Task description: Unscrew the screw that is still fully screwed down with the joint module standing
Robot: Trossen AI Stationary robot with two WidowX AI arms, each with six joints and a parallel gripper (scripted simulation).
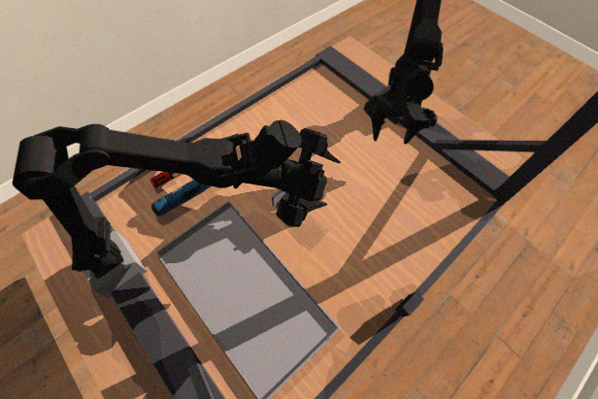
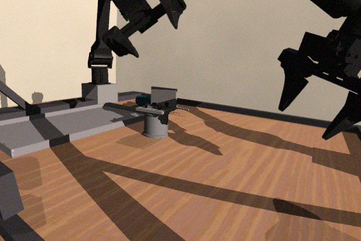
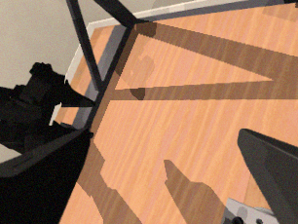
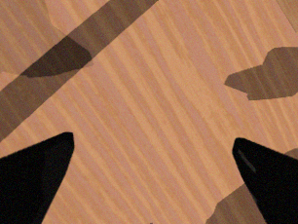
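The joint module lies 33 cm to the left of my right hand and 9 cm below it. Round my right hand: screw 35 cm to the left, 6 cm below, 2 cm ahead; grey bracket 33 cm to the left, 5 cm below; grey mat 53 cm to the left, 12 cm below, 9 cm behind.
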